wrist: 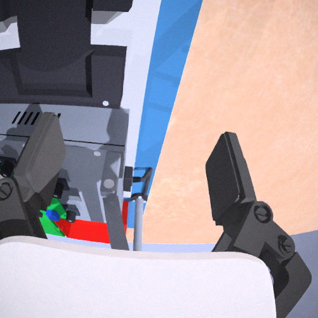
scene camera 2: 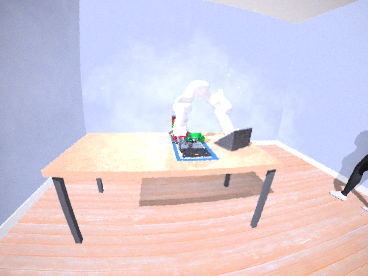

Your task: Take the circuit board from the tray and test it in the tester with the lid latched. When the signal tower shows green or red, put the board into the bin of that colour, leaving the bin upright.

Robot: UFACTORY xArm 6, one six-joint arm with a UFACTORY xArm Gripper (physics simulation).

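Frame: origin at the arm's base, x left, y back, z up, level; metres.
Seen in the pictures: gripper, between the fingertips: (scene camera 2: 179, 142); arm's base, origin of its link: (scene camera 2: 231, 135).
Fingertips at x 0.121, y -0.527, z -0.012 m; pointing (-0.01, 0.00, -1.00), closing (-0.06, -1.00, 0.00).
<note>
Offsets run from my fingertips to a thing's middle. "pt": to the spot under its first point. Level surfaces: height alone.
My gripper (wrist: 137, 138) is open and empty, its fingers wide apart over the right side of the grey tester (wrist: 75, 122) and the table; in the scene view its fingers are hidden. The tester @(pt dx -0.045, dy +0.107, dz -0.036 m) (scene camera 2: 190, 144) sits on the blue-edged mat. A wire loop latch (wrist: 145, 181) is at its right side. A black tray-like part (wrist: 50, 75) adjoins the tester. A red bin (wrist: 92, 232) and a green piece with a blue part (wrist: 49, 225) show beyond it. The green bin @(dx -0.321, dy +0.243, dz -0.065 m) (scene camera 2: 196, 136) is behind the tester. The signal tower (scene camera 2: 173, 121) is too small to read. I cannot make out the circuit board.
A dark wedge-shaped block (scene camera 2: 237, 139) stands right of the mat @(dz -0.087 m) (scene camera 2: 176, 154) (wrist: 157, 120) on the wooden table @(dz -0.089 m) (scene camera 2: 115, 152) (wrist: 240, 75). A grey rod (wrist: 138, 225) rises near the latch. A person's legs (scene camera 2: 354, 177) show at the far right.
</note>
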